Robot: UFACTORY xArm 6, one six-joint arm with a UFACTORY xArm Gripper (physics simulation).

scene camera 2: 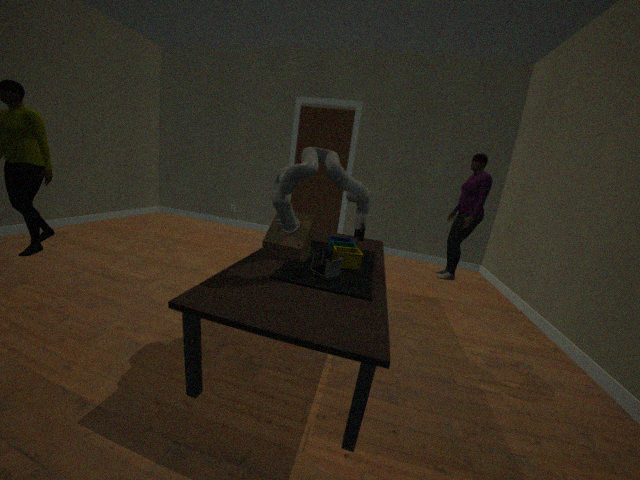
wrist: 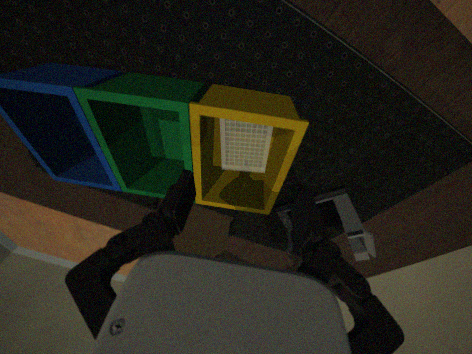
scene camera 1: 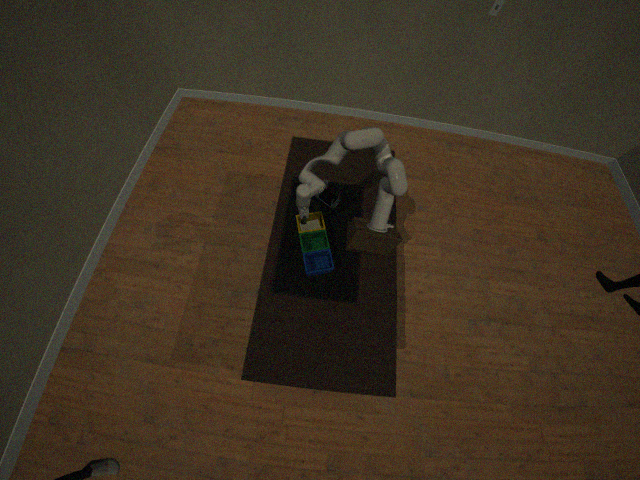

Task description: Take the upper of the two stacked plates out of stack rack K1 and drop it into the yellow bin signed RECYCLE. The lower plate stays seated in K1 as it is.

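Places are measured from the arm's base along level axes (x ahead, y left, z up), in millimetres.
Pixels of known places: gripper, fingertip midpoint: (scene camera 2: 358, 238) (wrist: 245, 190) (scene camera 1: 302, 216); arm's base, link origin: (scene camera 2: 290, 225) (scene camera 1: 376, 228).
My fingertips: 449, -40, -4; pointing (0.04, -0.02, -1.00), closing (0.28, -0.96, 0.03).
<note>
Ahead of a thing's pixels: the offset from my fingertips to its middle, as dx, dy, dz. "spot": to the spot under its first point. Level surfaces: height alone.
A pale plate with a fine grid @[-53, -12, -167] (wrist: 245, 145) (scene camera 1: 311, 225) lies inside the yellow bin @[spot: +25, +11, -119] (wrist: 250, 104) (scene camera 2: 353, 259), towards the wall at the top of the wrist view; its exact tilt is hard to tell. My gripper (wrist: 245, 190) (scene camera 1: 303, 219) (scene camera 2: 359, 235) is open and empty, above the yellow bin, its fingers wide apart and clear of the plate. A grey rack @[-158, -244, -121] (wrist: 350, 215) (scene camera 2: 333, 267) stands beside the yellow bin, partly hidden by one finger in the wrist view. Its label, the lower plate and the bin's sign cannot be made out in this dim light.
A green bin @[-85, +117, -130] (wrist: 145, 86) (scene camera 1: 314, 240) adjoins the yellow one, and a blue bin (wrist: 55, 75) (scene camera 1: 318, 261) stands beyond it. They stand on a black mat @[dz -180] (wrist: 370, 110) on the dark table @[dz -193] (scene camera 2: 289, 315). Two people (scene camera 2: 474, 193) (scene camera 2: 25, 134) are in the room, away from the table.
</note>
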